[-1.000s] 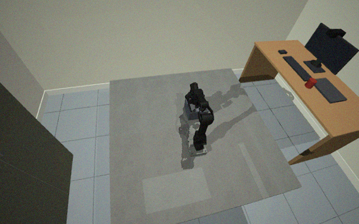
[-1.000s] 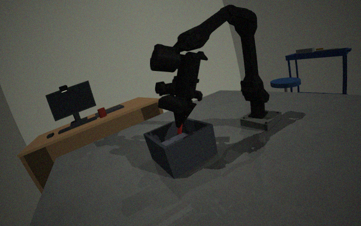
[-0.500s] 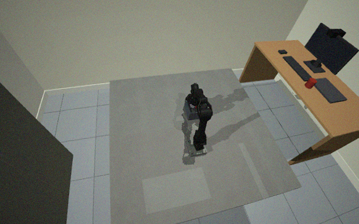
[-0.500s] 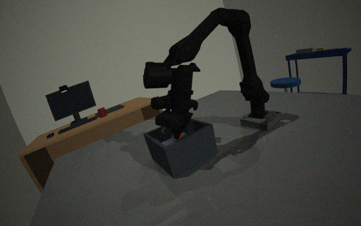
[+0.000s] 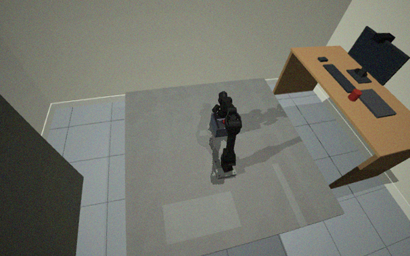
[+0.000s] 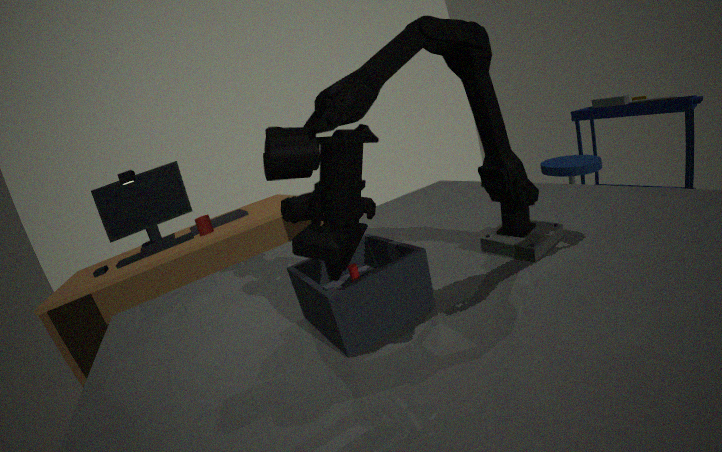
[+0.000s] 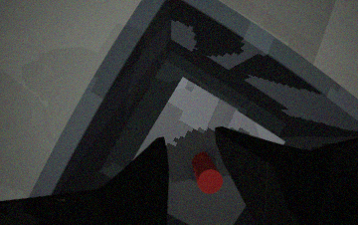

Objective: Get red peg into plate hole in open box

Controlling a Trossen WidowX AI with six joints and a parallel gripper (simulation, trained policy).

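Right now my gripper tip is 20 mm past the red peg, 10 mm to the right of it and 30 mm above it. Round my gripper tip: light plate (20 mm behind, 20 mm to the left, 30 mm below); dark box (20 mm behind, 20 mm to the left, 50 mm below).
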